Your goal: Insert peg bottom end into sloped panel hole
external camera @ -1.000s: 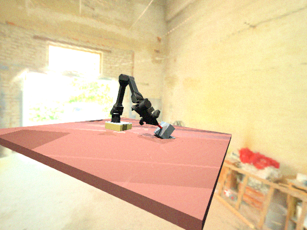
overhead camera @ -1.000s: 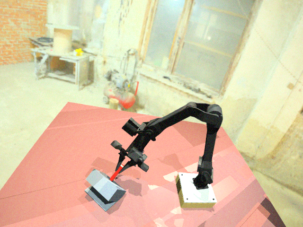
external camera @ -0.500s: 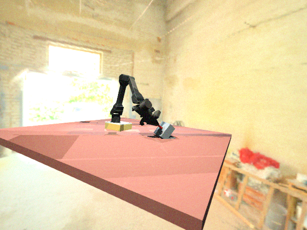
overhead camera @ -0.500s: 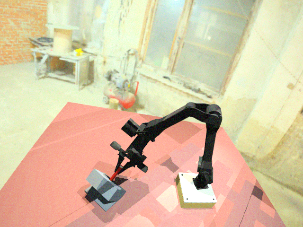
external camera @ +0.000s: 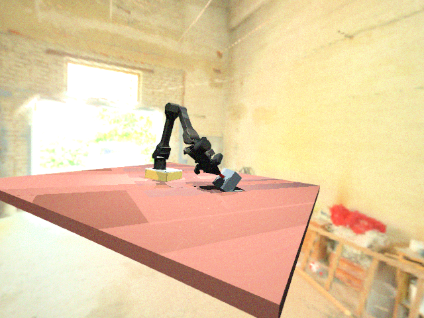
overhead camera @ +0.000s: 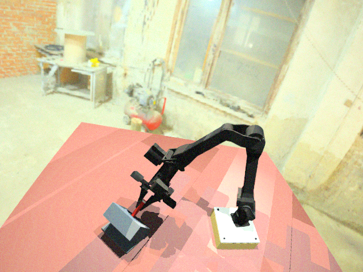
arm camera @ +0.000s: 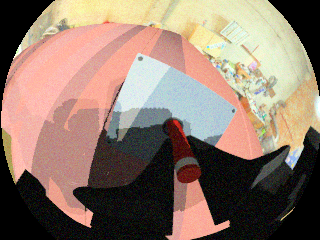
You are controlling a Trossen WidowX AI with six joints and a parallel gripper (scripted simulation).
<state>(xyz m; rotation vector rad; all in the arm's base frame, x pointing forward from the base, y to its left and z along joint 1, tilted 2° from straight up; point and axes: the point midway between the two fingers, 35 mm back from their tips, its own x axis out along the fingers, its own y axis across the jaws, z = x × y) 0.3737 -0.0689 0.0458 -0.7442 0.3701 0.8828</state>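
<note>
Now: the grey sloped panel 30 mm ahead of my gripper tip, 30 mm to the left of it and 30 mm below it. Round my gripper tip: dark base plate: 50 mm ahead, 50 mm to the left, 80 mm below; red peg: 10 mm behind, 10 mm to the right, 10 mm above.
</note>
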